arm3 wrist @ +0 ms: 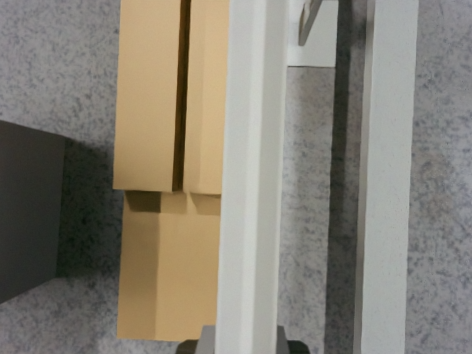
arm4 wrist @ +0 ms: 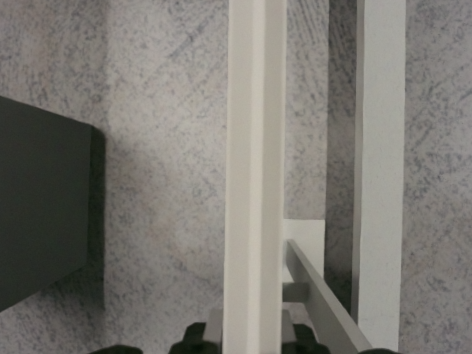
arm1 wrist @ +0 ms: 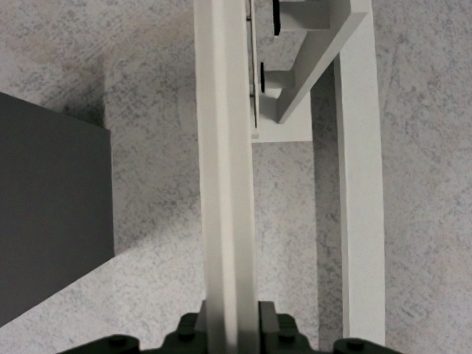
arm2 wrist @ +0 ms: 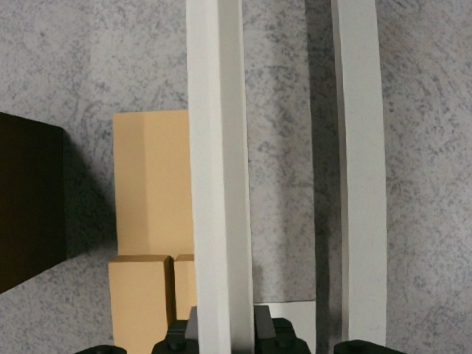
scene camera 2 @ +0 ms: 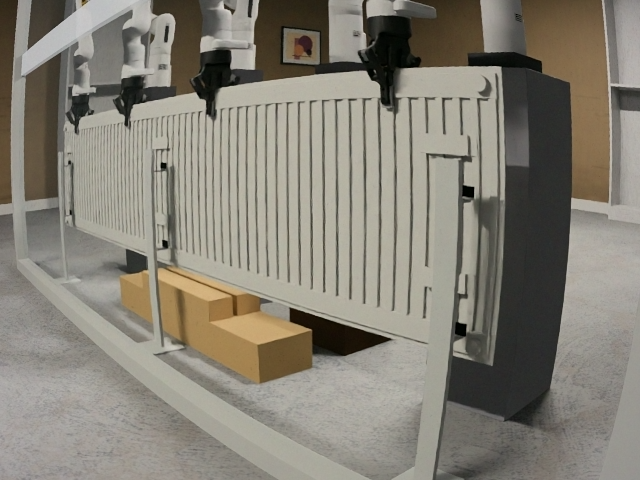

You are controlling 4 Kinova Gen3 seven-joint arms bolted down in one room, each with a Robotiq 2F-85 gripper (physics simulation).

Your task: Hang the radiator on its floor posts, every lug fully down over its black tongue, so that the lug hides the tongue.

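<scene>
The long white radiator (arm1 wrist: 225,150) (arm2 wrist: 217,150) (arm3 wrist: 250,150) (arm4 wrist: 255,150) (scene camera 2: 310,196) hangs upright above the floor. Arm1's gripper (arm1 wrist: 233,325), arm2's gripper (arm2 wrist: 226,325), arm3's gripper (arm3 wrist: 246,340) and arm4's gripper (arm4 wrist: 252,332) are each shut on its top edge. In the scene view, the right post (scene camera 2: 439,310), middle post (scene camera 2: 154,248) and left post (scene camera 2: 63,222) stand close before it. At the right post, the upper lug (scene camera 2: 454,144) is above the visible black tongue (scene camera 2: 467,191). The middle post's upper lug (scene camera 2: 160,142) is above its visible tongue (scene camera 2: 163,165). Left lugs are unclear.
Stepped tan blocks (arm2 wrist: 152,185) (arm3 wrist: 185,280) (scene camera 2: 232,335) stand on the floor below the radiator, apart from it. A white frame's low bar (arm1 wrist: 362,200) (arm2 wrist: 365,175) (arm3 wrist: 390,175) (arm4 wrist: 380,175) (scene camera 2: 155,377) runs along the posts' other side. Dark pedestals (arm1 wrist: 55,210) (scene camera 2: 537,232) stand behind the radiator.
</scene>
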